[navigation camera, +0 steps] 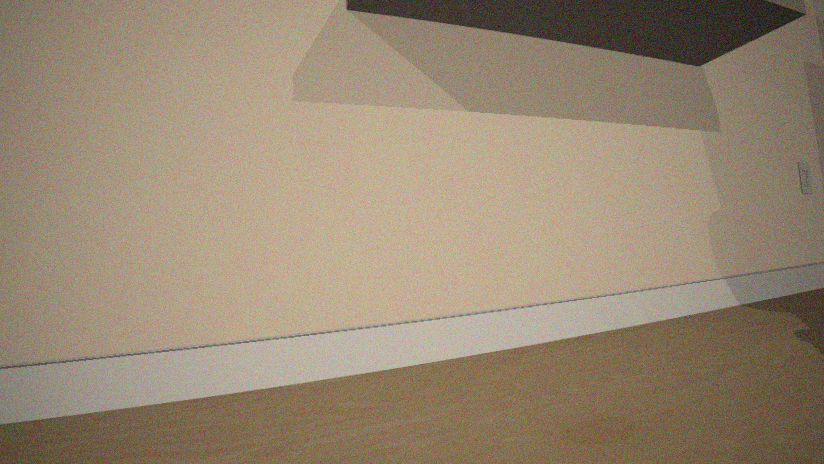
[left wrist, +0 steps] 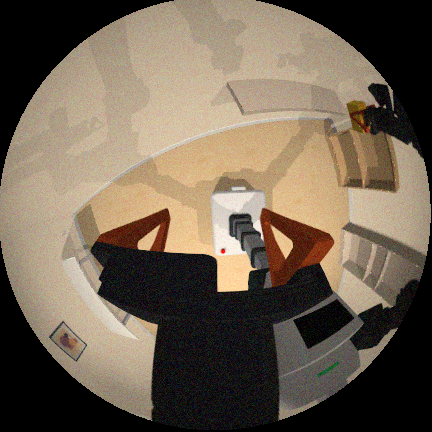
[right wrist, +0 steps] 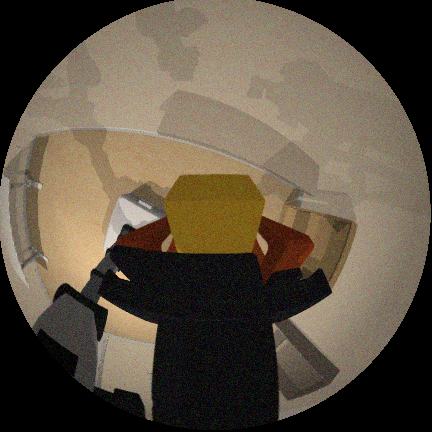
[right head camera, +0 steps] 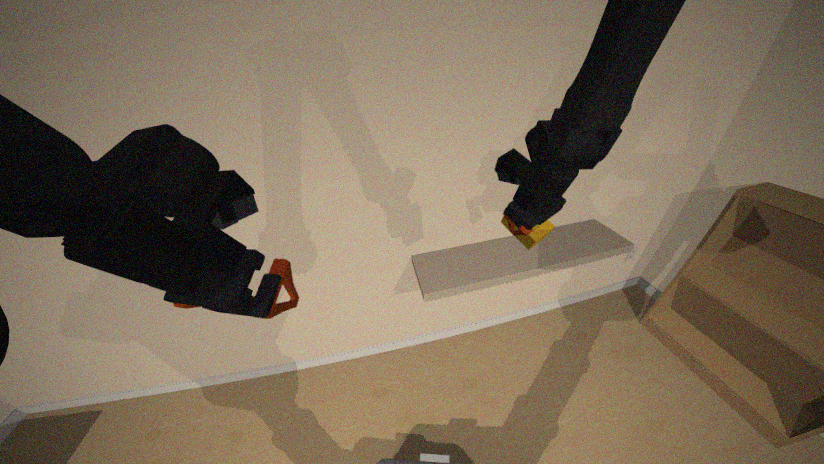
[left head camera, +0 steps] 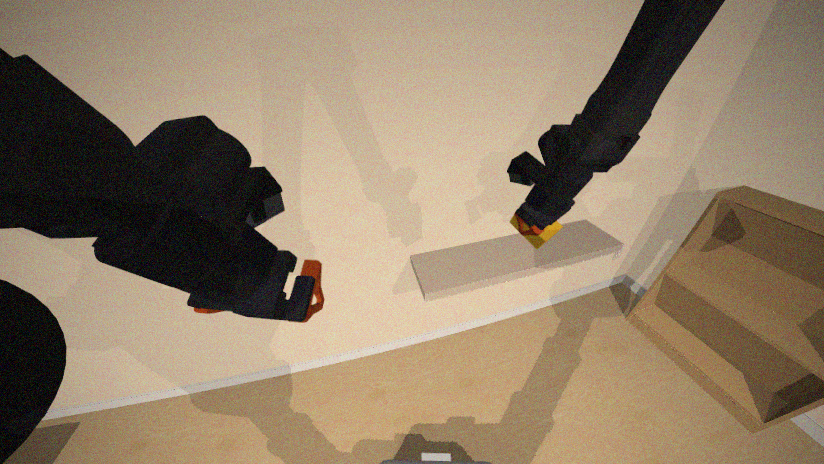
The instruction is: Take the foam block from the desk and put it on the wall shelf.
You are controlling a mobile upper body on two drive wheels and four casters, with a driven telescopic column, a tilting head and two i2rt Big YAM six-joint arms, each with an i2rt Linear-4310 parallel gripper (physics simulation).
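Note:
The yellow foam block (left head camera: 537, 241) (right head camera: 540, 234) (left wrist: 355, 106) (right wrist: 215, 225) is between the fingers of my right gripper (left head camera: 530, 228) (right head camera: 521, 228) (left wrist: 353, 112), which is shut on it. In both head views the block overlaps the rear edge of the grey-brown wall shelf (left head camera: 478, 266) (right head camera: 478, 266) (left wrist: 285, 97) (right wrist: 220, 120), right of its middle; the left wrist view shows it past the shelf's right end. I see no contact. The shelf's dark underside (navigation camera: 576, 23) shows in the navigation view. My left gripper (left head camera: 259, 302) (right head camera: 233, 299) (left wrist: 214, 212) is open and empty, left of the shelf. I cannot make out the desk for certain.
A wooden bookcase (left head camera: 691, 363) (right head camera: 709, 368) stands at the right, beyond the shelf's right end. In the left wrist view, a grey shelf unit (left wrist: 380, 242) stands at the right, white furniture (left wrist: 95, 295) at the left, and a framed picture (left wrist: 67, 341) hangs at lower left.

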